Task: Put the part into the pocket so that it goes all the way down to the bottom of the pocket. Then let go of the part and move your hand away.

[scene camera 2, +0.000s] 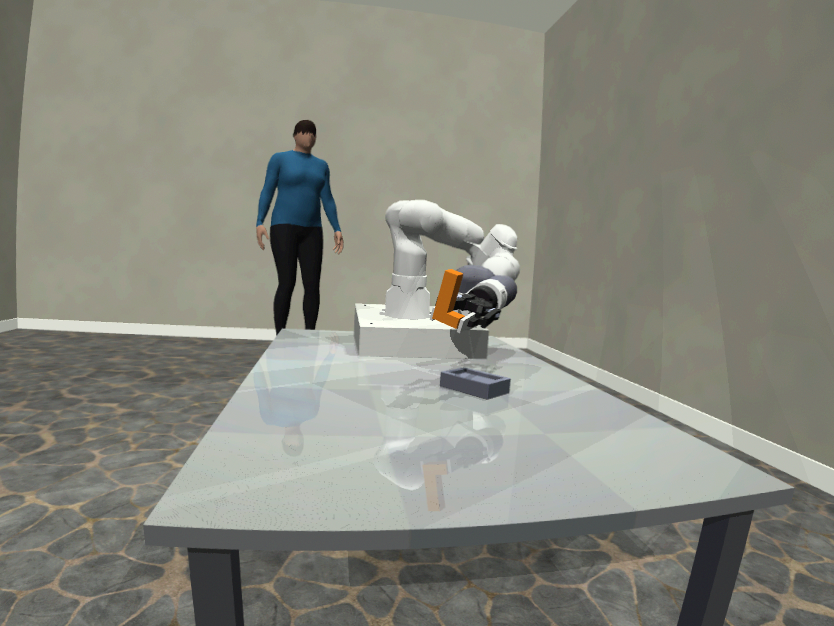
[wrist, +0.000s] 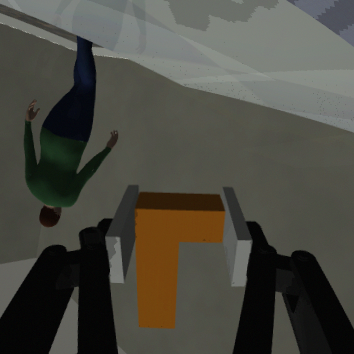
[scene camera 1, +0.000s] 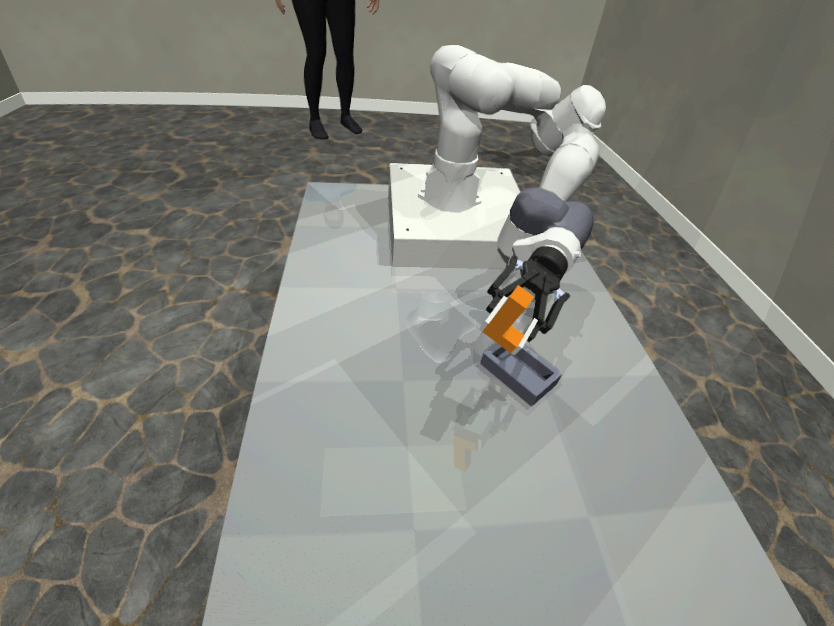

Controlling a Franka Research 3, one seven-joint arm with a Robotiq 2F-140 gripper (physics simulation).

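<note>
The part is an orange L-shaped block (scene camera 1: 505, 318) (scene camera 2: 447, 296) (wrist: 157, 270). My gripper (scene camera 1: 513, 324) (scene camera 2: 453, 315) (wrist: 179, 204) is shut on it, with one light pad on each side across the short leg. The part is tilted in the air, its long leg rising and its short leg low, pointing right in both scene views. The pocket is an opening in a dark blue-grey rectangular block (scene camera 1: 509, 380) (scene camera 2: 464, 385) on the table. The part hangs above the block, over its far left end in scene camera 1. A corner of the block (wrist: 335, 20) shows in the wrist view.
The glossy table (scene camera 1: 363, 572) (scene camera 2: 336, 535) carries the arm's white base (scene camera 1: 437, 252) (scene camera 2: 397, 343) behind the pocket block. The table's right edge lies to the right of the block. A person (scene camera 2: 296, 188) stands behind the table; another person (wrist: 62, 160) shows in the wrist view.
</note>
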